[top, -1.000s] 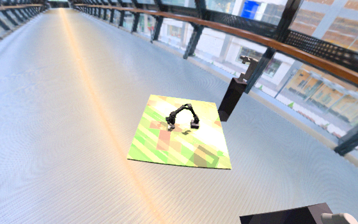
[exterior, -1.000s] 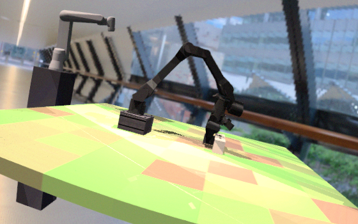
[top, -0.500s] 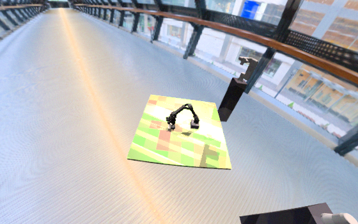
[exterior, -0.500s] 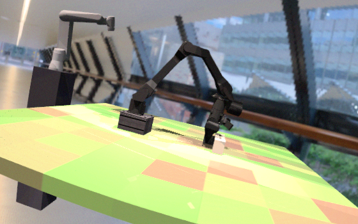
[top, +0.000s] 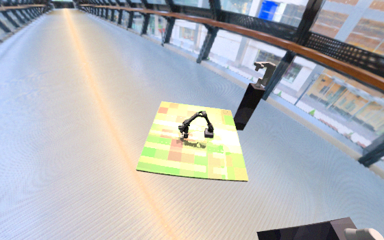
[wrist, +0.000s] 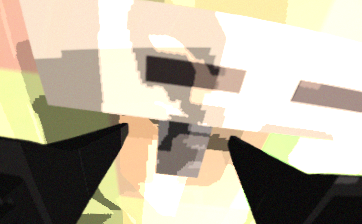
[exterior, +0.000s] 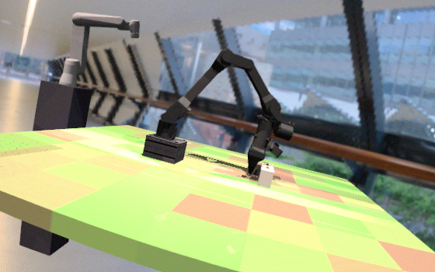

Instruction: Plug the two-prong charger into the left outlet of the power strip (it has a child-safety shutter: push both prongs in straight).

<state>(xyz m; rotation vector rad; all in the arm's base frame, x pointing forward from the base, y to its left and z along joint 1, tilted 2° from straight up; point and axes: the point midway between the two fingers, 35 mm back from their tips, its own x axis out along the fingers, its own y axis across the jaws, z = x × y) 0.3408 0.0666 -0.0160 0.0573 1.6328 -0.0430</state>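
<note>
The grey charger is 3 cm ahead of my gripper tip and 1 cm above it.
</note>
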